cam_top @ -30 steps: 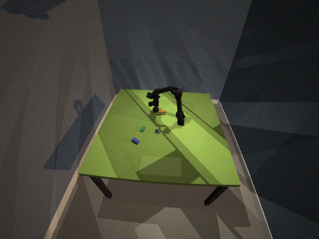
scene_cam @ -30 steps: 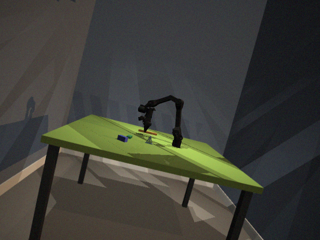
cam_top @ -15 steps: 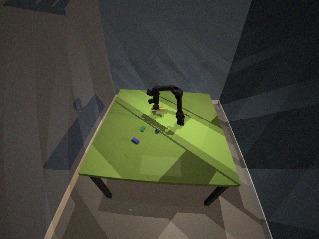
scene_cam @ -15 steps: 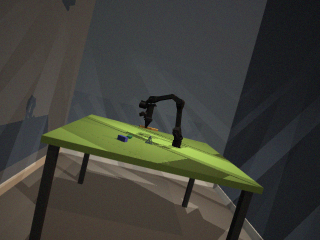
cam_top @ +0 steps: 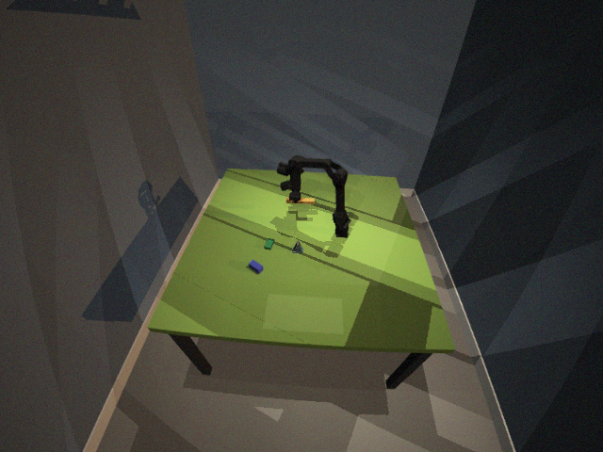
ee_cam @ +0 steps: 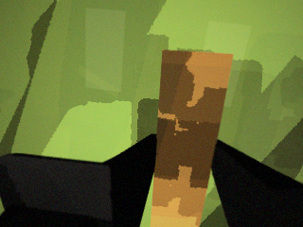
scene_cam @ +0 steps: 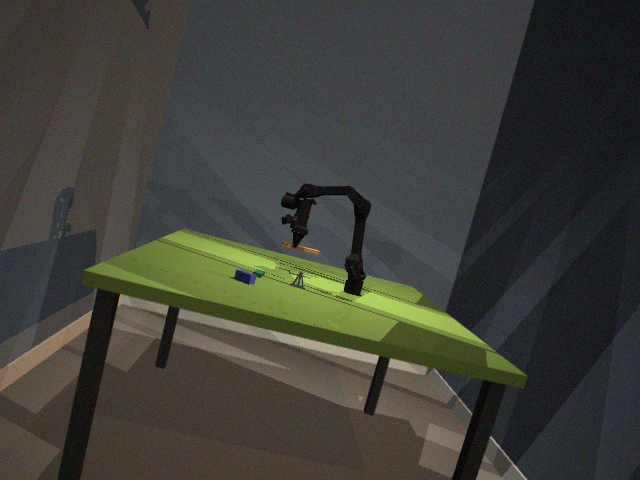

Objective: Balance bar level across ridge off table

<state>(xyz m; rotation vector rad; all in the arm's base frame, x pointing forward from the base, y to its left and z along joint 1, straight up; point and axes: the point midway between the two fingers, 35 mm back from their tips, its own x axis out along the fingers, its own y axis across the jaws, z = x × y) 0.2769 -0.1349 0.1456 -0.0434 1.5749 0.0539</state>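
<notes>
The green block is 120 mm ahead of my gripper tip, 260 mm to the left of it and 100 mm below it. The rest, counted from my gripper tip: blue block: 160 mm ahead, 420 mm to the left, 90 mm below; then bar: 30 mm behind.
</notes>
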